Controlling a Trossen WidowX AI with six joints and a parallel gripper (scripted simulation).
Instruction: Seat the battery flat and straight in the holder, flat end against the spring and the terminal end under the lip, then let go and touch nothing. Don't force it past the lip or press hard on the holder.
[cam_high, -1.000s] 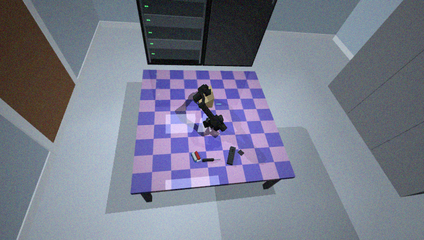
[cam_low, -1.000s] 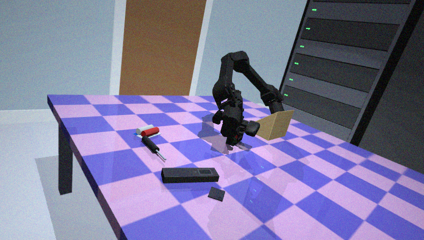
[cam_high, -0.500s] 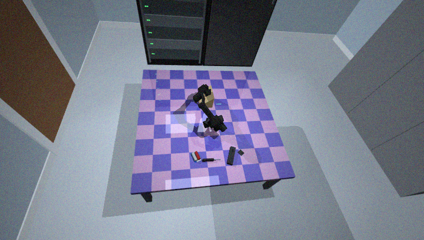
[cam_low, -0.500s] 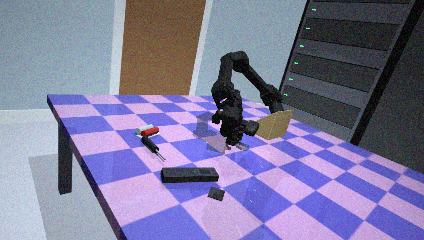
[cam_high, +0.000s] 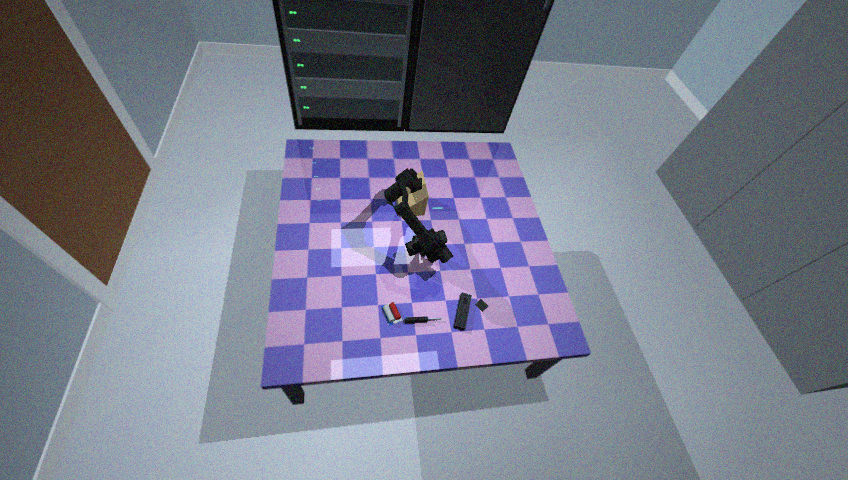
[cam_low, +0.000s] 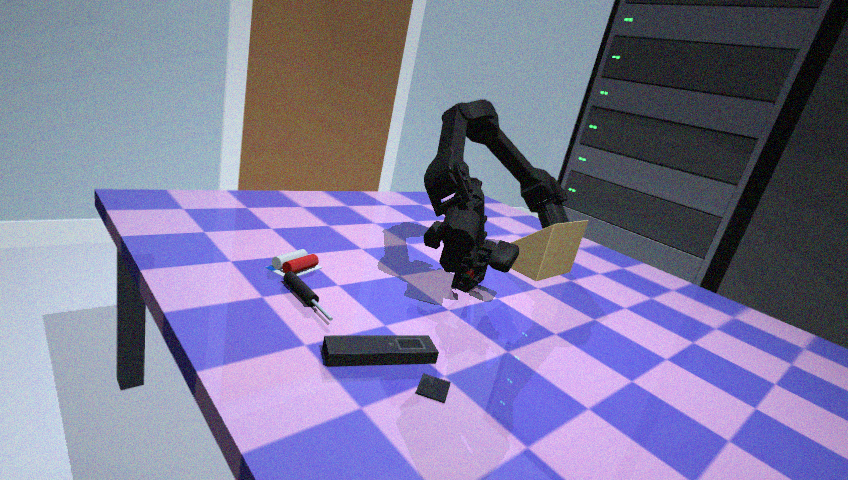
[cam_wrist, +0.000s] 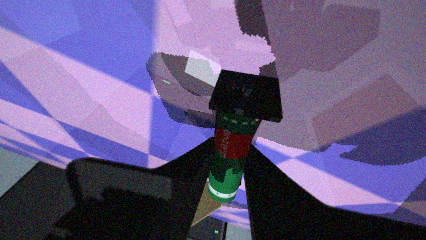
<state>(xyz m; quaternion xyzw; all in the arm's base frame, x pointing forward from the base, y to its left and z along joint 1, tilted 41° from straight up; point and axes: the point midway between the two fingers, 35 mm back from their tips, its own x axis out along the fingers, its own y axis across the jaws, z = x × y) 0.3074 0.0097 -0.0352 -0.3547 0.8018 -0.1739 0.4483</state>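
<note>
Now: the battery 10 mm above my gripper tip. Round my gripper tip: black square: 290 mm ahead, 260 mm to the left, 20 mm below; black remote: 320 mm ahead, 170 mm to the left, 10 mm below; screwdriver: 360 mm ahead, 10 mm to the left, 10 mm below.
</note>
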